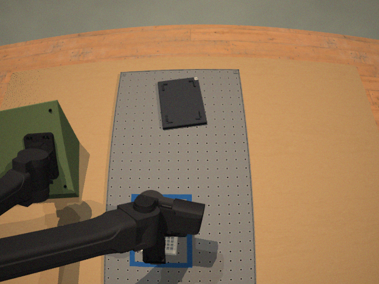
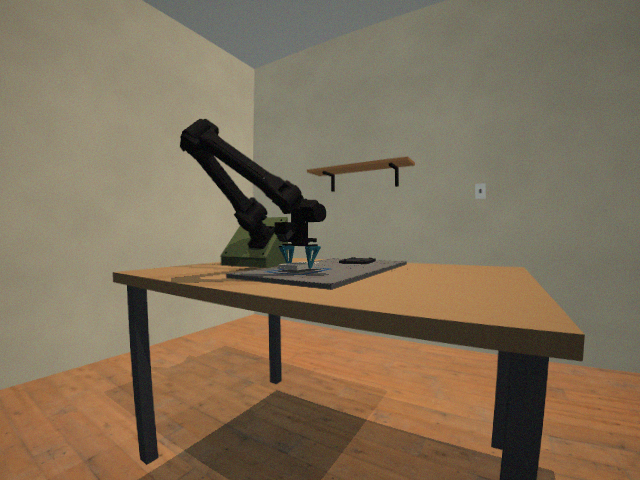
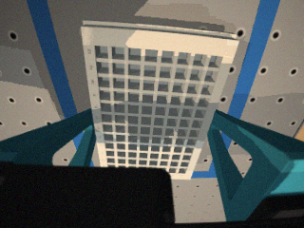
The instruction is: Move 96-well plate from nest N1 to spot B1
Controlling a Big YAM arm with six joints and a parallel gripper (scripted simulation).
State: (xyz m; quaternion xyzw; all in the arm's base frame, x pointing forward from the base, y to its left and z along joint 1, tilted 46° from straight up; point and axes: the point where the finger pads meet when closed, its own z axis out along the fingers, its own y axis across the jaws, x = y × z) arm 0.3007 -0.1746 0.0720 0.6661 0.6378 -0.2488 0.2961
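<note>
Now: the white 96-well plate right at my hand. Also, from my hand: dark plate nest N1: 70 mm ahead, 370 mm to the left, 10 mm below.
</note>
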